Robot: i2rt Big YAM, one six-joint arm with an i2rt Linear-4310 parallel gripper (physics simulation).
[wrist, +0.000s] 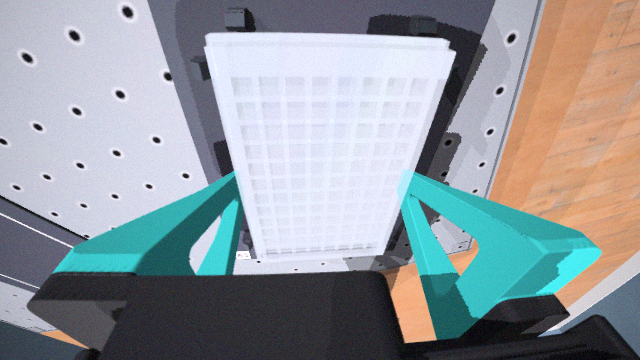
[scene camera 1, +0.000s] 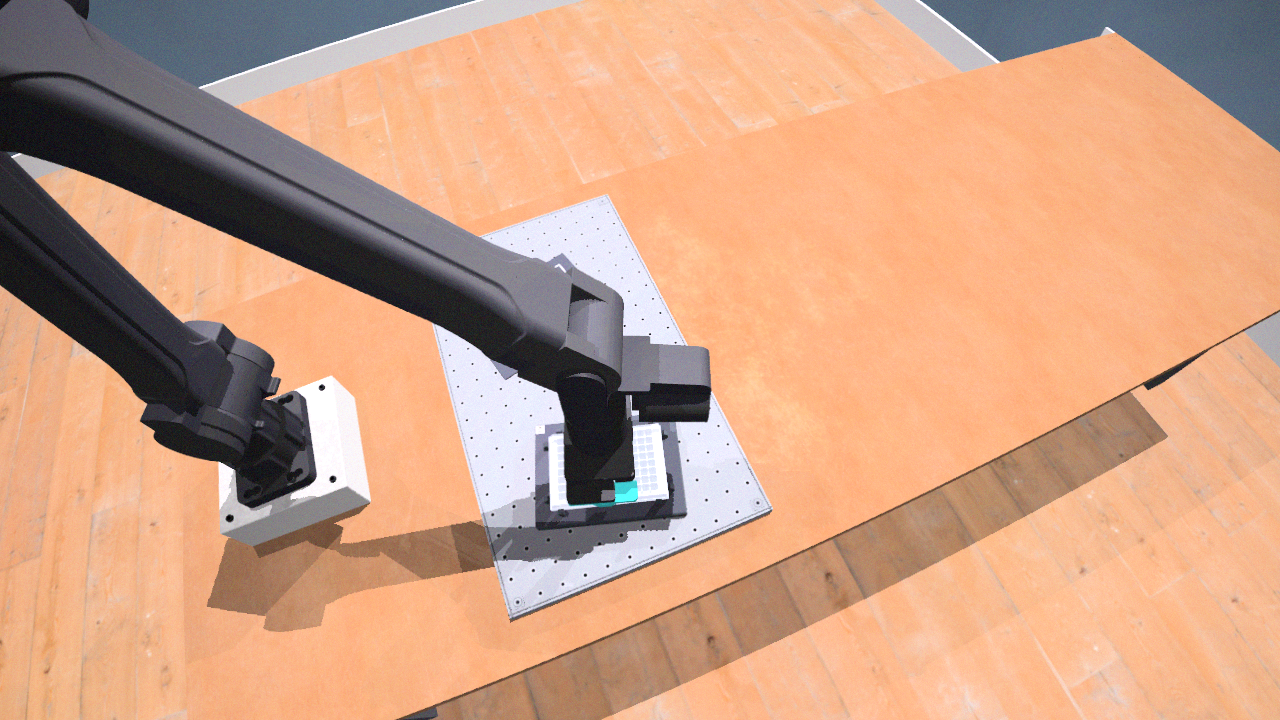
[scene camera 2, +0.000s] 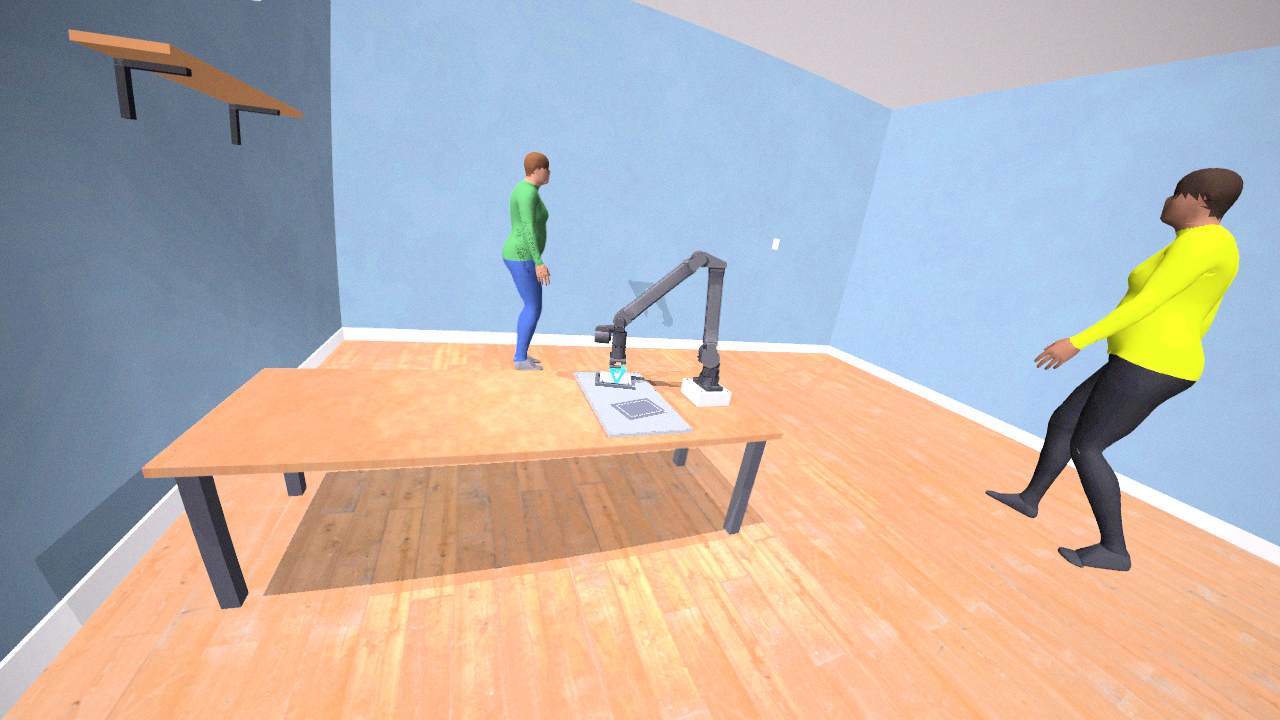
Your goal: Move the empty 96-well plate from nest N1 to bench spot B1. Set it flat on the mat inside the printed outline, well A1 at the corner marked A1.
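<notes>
The white 96-well plate sits flat in the dark nest N1, whose corner posts show at its far end in the wrist view. A small A1 label is by the plate's near left corner. My gripper is shut on the plate, with a cyan finger against each long side. The dark mat of B1 bears a white printed outline; the arm hides most of it in scene camera 1. Its corner marking is too small to read.
The perforated board carries the nest and the mat. The arm's white base block stands beside the board on the wooden table. Two people, in green and in yellow, stand away from the table.
</notes>
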